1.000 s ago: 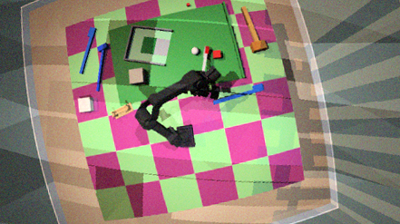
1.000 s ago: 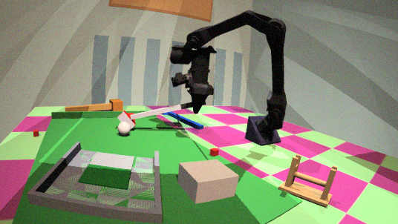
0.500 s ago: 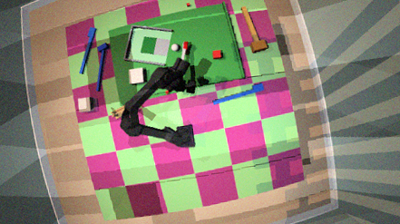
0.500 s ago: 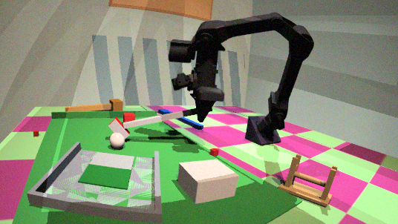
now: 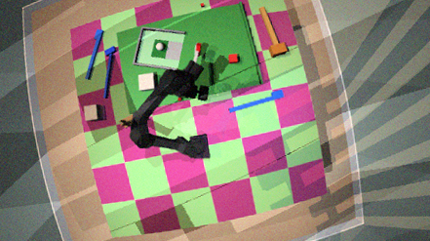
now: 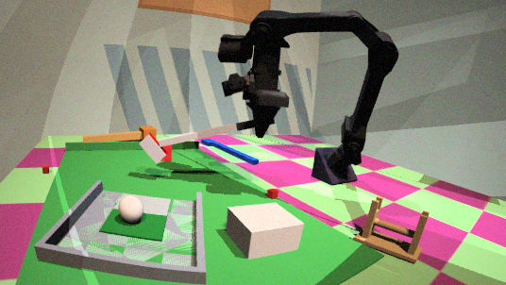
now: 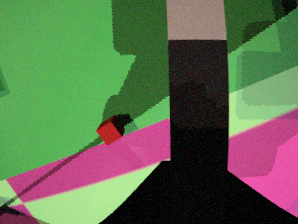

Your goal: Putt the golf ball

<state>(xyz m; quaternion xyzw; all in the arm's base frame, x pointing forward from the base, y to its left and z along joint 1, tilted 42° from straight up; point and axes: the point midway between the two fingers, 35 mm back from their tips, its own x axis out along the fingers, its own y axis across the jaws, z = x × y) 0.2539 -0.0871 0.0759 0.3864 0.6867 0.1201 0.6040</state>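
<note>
Now: the red putter 11 cm ahead of my gripper tip, 4 cm to the right of it and 1 cm below it. Also, from my gripper tip: grey walled frame 29 cm ahead, 14 cm to the left, 11 cm below; white golf ball 29 cm ahead, 10 cm to the left, 9 cm below; green mat 22 cm ahead, 1 cm to the right, 11 cm below.
</note>
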